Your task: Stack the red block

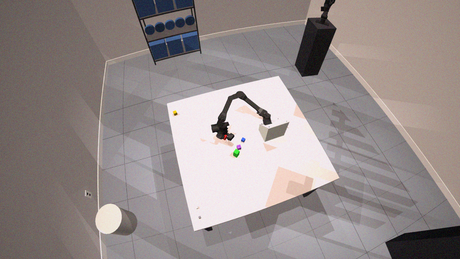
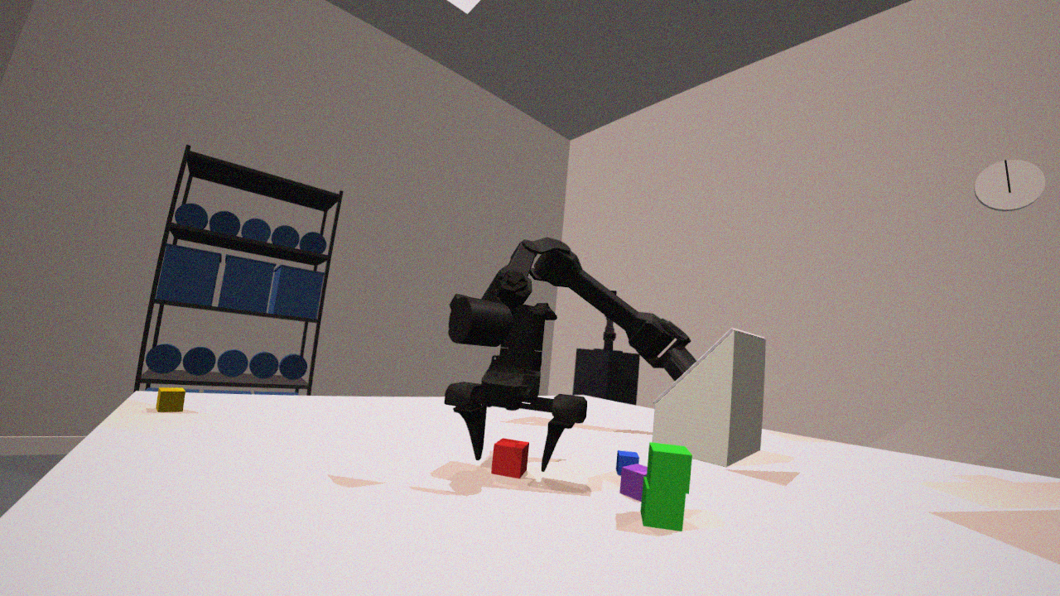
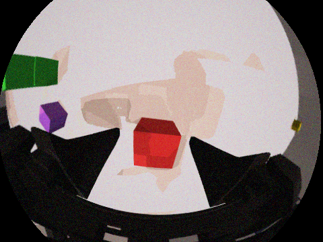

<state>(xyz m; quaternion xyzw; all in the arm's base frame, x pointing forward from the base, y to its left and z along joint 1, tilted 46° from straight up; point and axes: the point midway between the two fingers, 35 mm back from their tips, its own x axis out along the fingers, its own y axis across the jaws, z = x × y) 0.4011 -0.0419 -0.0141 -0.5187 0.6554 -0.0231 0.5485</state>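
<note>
My gripper tip is now 110 mm past the purple block, 130 mm to the right of it and 10 mm below it. Also, from my gripper tip: blue block (160 mm behind, 60 mm to the left, 10 mm above); then yellow block (440 mm ahead, 380 mm to the right, 10 mm above); then red block (10 mm above).
</note>
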